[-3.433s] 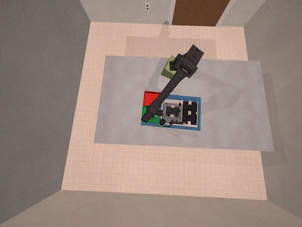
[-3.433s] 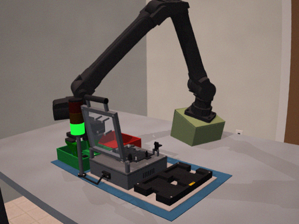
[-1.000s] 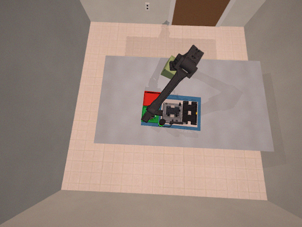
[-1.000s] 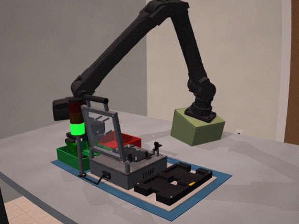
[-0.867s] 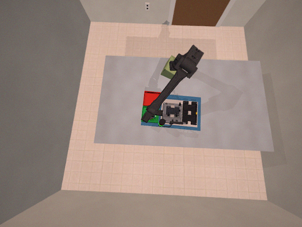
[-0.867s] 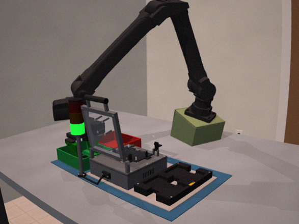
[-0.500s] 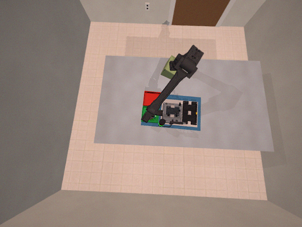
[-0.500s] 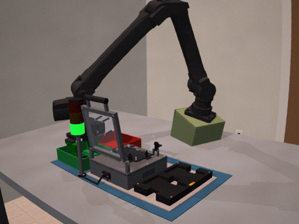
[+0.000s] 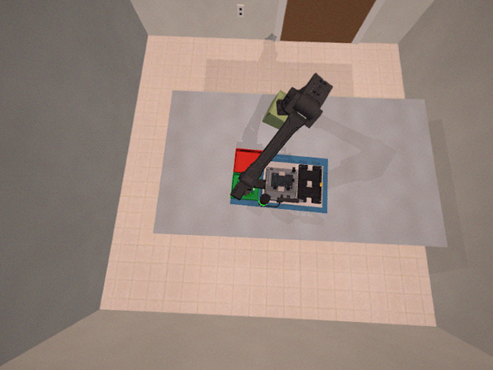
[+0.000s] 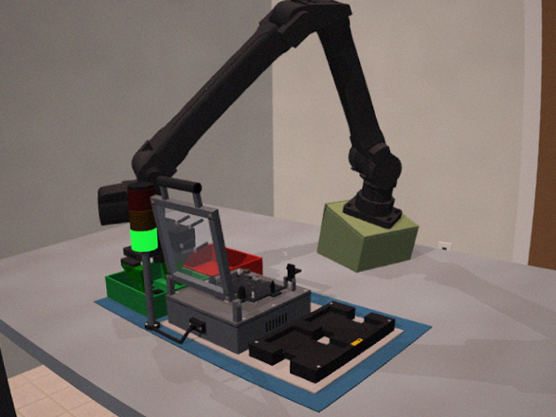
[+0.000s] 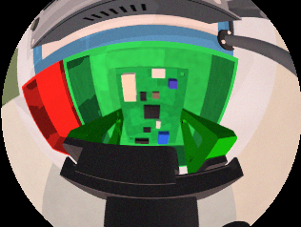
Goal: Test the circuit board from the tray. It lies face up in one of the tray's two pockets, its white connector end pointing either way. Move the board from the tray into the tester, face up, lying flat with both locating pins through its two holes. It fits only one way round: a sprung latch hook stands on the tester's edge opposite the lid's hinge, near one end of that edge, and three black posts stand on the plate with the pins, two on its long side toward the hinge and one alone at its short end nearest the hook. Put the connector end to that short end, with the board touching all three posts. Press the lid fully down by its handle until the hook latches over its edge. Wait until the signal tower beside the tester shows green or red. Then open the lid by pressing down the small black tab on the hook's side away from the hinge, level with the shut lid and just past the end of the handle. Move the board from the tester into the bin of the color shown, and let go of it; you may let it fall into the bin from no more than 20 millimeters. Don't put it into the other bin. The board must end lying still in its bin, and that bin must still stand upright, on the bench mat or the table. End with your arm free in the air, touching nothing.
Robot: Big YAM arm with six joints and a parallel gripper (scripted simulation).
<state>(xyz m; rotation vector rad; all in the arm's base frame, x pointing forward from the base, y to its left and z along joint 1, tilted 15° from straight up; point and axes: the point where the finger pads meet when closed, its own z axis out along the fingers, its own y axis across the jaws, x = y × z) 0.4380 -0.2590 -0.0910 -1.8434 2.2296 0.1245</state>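
Now: hand right at the green bin. Also, from my hand: tester plate 210 mm to the left, 50 mm above; then red bin 150 mm behind, 30 mm to the left; then clear lid 190 mm to the left, 170 mm above, 100 mm ahead.
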